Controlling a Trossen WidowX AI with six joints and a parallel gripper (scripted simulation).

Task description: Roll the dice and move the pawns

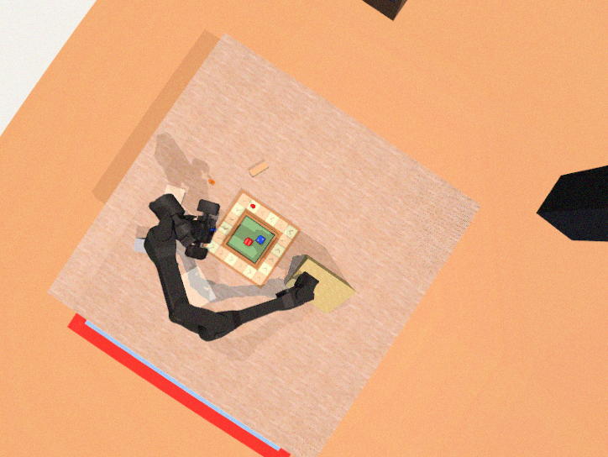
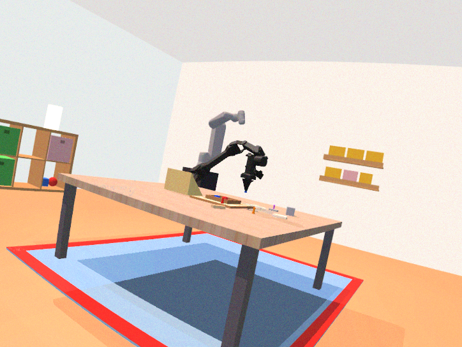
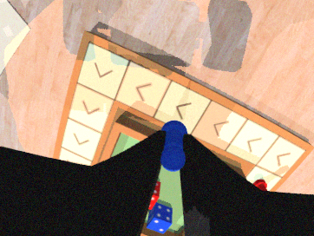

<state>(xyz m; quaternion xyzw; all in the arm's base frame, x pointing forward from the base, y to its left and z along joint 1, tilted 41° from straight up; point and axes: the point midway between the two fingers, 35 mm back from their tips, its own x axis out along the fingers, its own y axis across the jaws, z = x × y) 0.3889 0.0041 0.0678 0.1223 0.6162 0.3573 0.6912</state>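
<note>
The green tray is 12 cm behind my gripper tip, 4 cm to the right of it and 9 cm below it. Also, from my gripper tip: red pawn: 5 cm behind, 15 cm to the right, 7 cm below; blue pawn: 1 cm above; orange pawn: 15 cm ahead, 13 cm to the right, 8 cm below.
</note>
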